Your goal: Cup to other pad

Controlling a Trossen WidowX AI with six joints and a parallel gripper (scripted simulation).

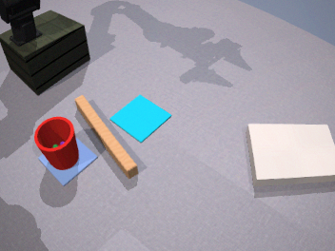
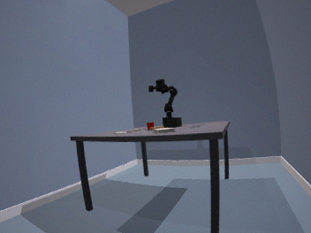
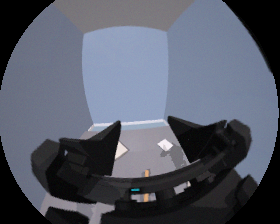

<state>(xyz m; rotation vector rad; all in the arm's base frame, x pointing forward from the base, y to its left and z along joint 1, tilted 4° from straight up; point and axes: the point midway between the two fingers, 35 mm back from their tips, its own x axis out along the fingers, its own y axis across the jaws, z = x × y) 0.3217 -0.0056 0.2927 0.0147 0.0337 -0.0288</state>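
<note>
The red cup lies 7 cm behind my gripper tip, 11 cm to the right of it and 37 cm below it. The rest, counted from my gripper tip: wooden bar: 6 cm behind, 2 cm to the right, 41 cm below; then pale blue pad: 7 cm behind, 10 cm to the right, 42 cm below; then cyan pad: 4 cm behind, 6 cm to the left, 42 cm below.
</note>
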